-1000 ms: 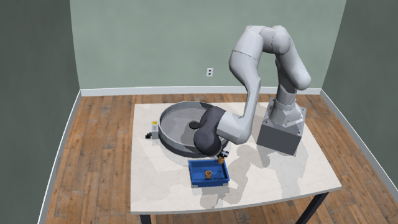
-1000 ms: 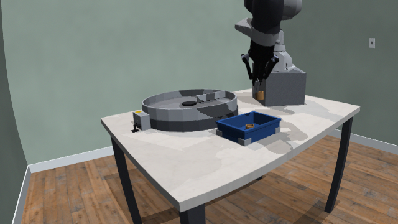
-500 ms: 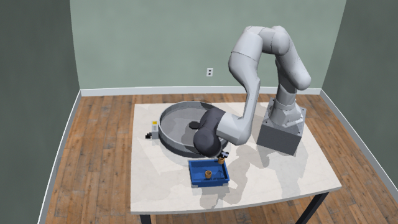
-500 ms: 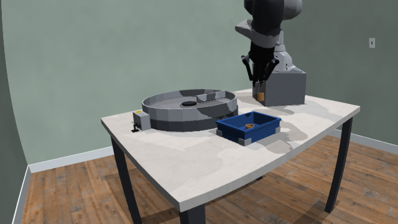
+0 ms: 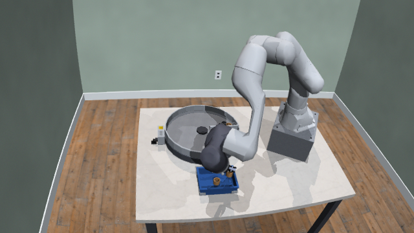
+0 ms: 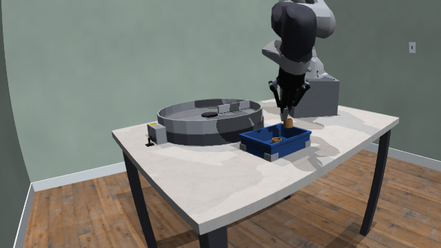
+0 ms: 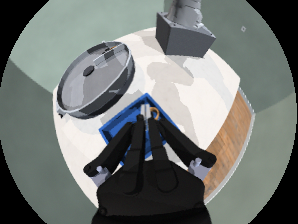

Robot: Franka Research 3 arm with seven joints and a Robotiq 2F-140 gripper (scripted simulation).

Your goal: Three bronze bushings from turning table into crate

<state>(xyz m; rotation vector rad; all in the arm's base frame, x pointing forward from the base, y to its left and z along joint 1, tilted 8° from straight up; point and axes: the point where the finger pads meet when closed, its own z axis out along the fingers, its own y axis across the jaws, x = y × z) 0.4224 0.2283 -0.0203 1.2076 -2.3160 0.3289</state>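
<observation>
The blue crate is 9 cm below my hand and 4 cm ahead of it.
</observation>
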